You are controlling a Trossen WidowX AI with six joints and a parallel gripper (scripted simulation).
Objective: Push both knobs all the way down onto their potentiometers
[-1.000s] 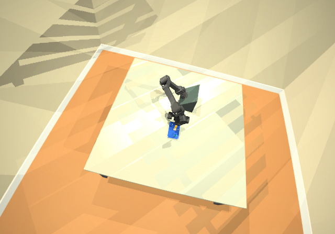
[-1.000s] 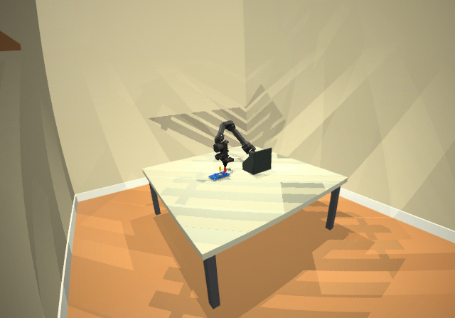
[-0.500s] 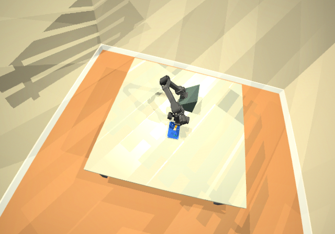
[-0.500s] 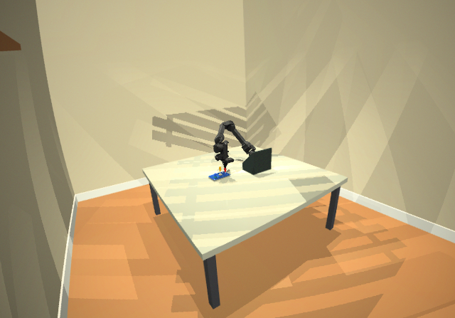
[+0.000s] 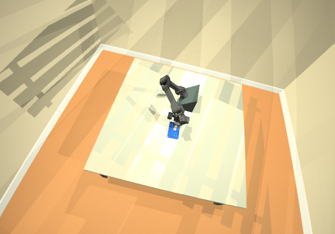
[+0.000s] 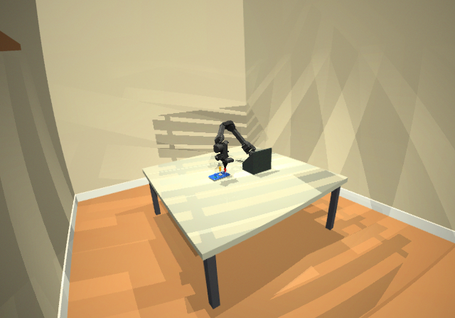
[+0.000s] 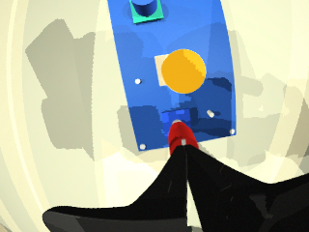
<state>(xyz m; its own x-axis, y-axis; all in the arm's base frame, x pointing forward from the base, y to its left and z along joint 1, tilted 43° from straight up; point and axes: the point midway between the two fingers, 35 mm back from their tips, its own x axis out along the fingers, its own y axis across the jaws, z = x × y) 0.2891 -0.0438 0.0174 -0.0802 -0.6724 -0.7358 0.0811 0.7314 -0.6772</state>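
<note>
The red knob is 1 cm below my gripper tip. From my gripper tip the other things lie so: yellow knob: 5 cm ahead.
</note>
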